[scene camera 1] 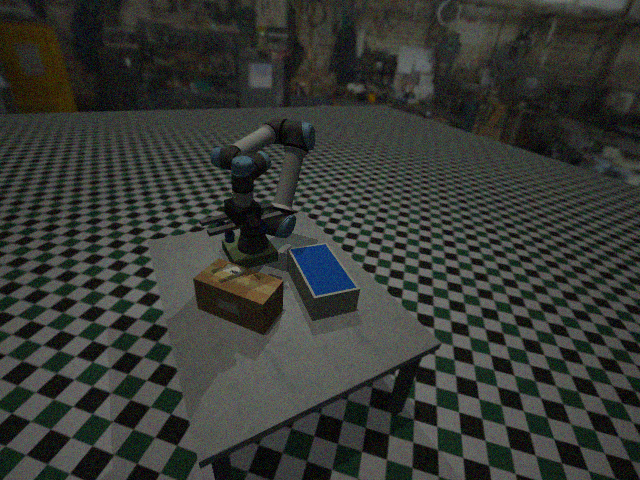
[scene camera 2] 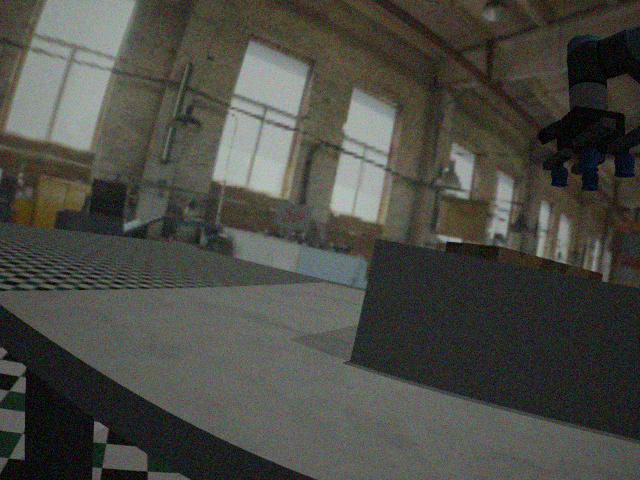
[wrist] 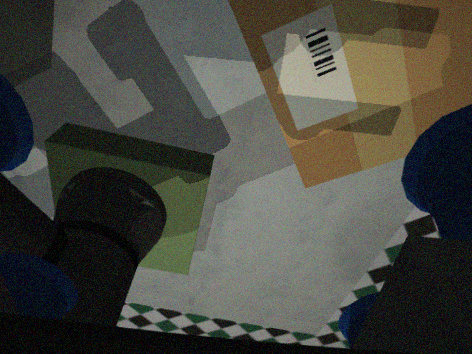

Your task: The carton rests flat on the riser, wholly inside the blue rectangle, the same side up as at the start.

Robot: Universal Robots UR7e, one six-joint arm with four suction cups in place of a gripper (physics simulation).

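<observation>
The brown carton lies flat on the table, beside the grey riser. Its top carries tape and a white barcode label, seen in the wrist view. The blue rectangle, with a pale border, covers the riser's top and has nothing on it. It does not show in the wrist view. My gripper has its four blue cups pointing down, holds nothing, and hangs apart from and above the carton, toward the arm's base. In scene camera 2 the riser hides most of the carton.
The arm's green base plate is on the table, close behind the carton and riser. A narrow strip of table separates carton and riser. Checkered floor lies beyond the table edges.
</observation>
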